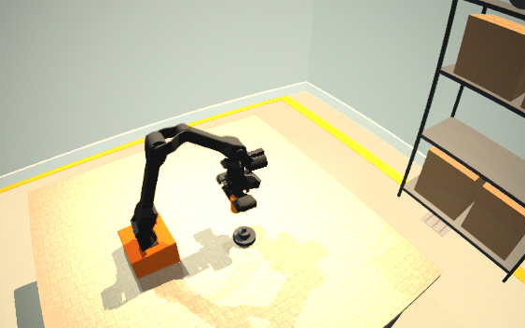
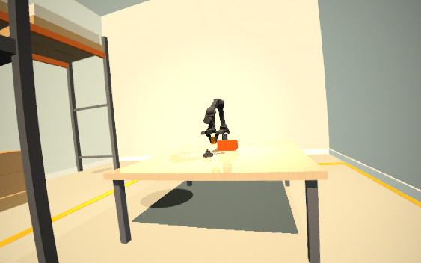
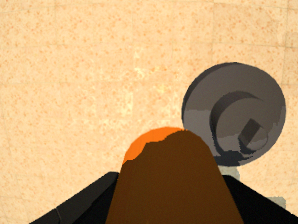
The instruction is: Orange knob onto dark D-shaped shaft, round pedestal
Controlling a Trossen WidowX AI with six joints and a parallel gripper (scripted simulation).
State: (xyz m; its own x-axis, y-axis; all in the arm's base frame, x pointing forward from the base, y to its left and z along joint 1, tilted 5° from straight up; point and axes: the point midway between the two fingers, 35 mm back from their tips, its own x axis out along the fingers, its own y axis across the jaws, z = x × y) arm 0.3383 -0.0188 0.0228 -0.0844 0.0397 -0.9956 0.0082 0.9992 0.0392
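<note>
Now: gripper tip 6 cm to the left of the pedestal and 8 cm above it. Round my gripper tip: orange knob (2 cm above).
</note>
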